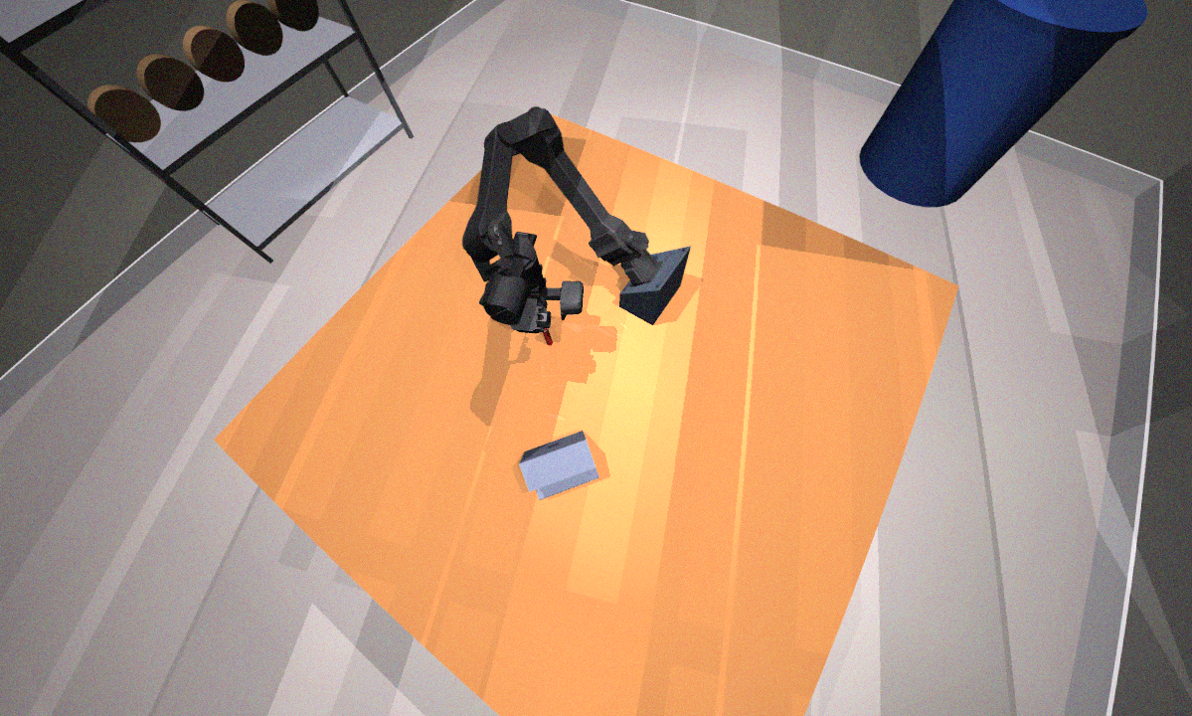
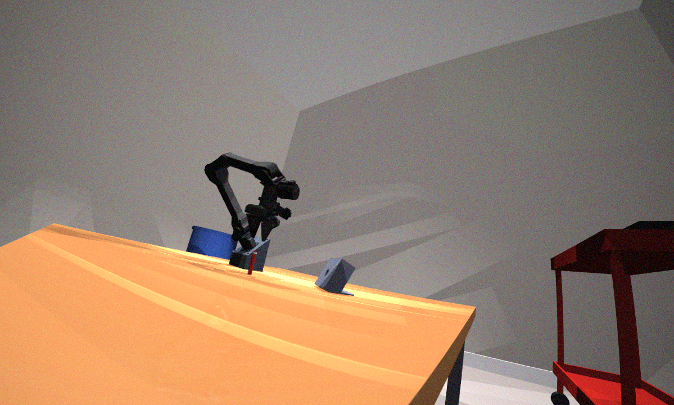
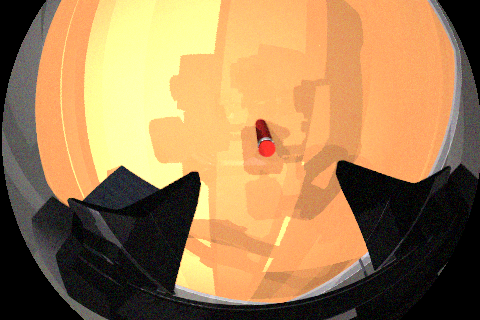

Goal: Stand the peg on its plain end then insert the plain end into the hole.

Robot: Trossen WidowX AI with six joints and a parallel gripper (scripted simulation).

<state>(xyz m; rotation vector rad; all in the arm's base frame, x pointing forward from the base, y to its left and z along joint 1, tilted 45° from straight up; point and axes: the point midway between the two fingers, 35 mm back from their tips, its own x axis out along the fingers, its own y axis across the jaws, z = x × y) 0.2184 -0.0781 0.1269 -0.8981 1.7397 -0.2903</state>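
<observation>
My gripper tip is 6 cm above the red peg. The rest, counted from my gripper tip: sloped grey-blue panel 23 cm ahead, 16 cm to the left, 7 cm below.
</observation>
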